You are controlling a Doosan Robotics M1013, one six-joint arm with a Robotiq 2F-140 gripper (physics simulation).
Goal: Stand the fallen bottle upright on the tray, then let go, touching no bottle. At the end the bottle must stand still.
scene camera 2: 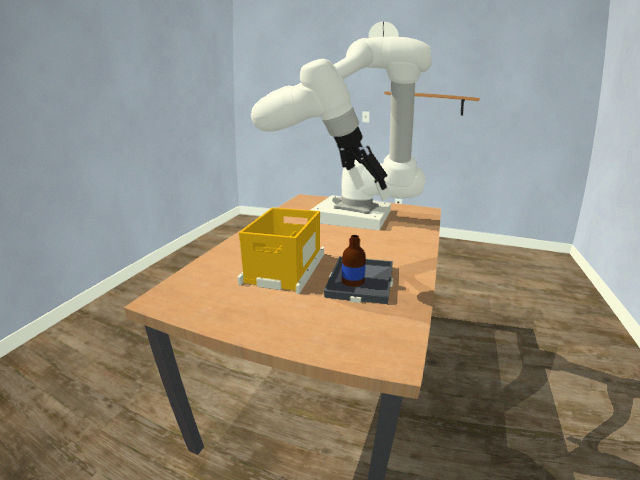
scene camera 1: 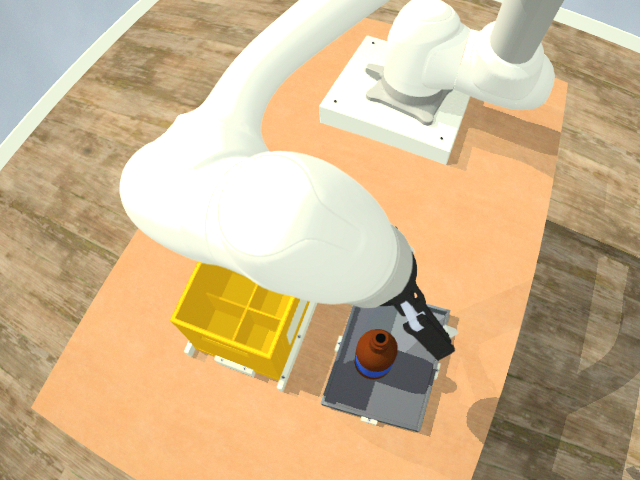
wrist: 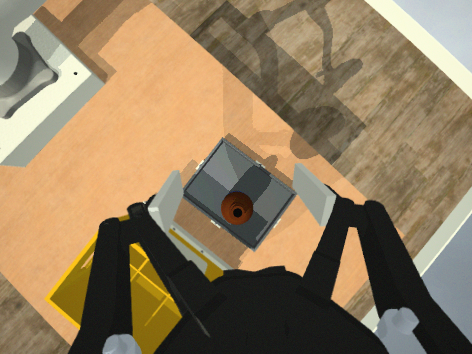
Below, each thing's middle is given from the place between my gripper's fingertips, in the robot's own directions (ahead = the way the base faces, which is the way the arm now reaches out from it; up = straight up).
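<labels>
I find the brown bottle [scene camera 1: 377,349] 21 cm below my hand, 4 cm to the right of it and 5 cm ahead of it. The grey tray [scene camera 1: 398,396] is there too, and from my hand it is 29 cm below, 1 cm to the right and 3 cm ahead.
</labels>
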